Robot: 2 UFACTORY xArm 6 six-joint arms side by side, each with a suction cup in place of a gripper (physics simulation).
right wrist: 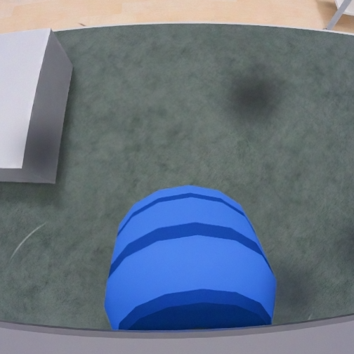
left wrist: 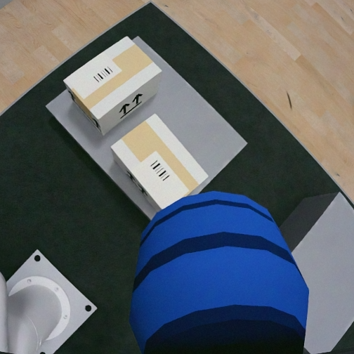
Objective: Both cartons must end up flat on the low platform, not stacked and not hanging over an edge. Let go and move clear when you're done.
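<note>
Two white cartons with tan tape show in the left wrist view. One carton [left wrist: 112,75] lies flat near the upper left end of the low grey platform [left wrist: 200,125]. The other carton [left wrist: 160,165] lies flat nearer its lower end, apart from the first and not stacked. Its lower end is close to the platform's edge; my left cup partly hides that part, so the margin there is unclear. My left suction cup [left wrist: 220,270] is above and off the cartons, with no carton on it. My right suction cup [right wrist: 192,260] is over the green mat, holding nothing.
A taller grey block [left wrist: 325,270] [right wrist: 12,95] stands right of the platform in the left wrist view and at the left in the right wrist view. A white arm base plate [left wrist: 80,305] is at lower left. Wooden floor lies beyond the dark green mat [right wrist: 165,110].
</note>
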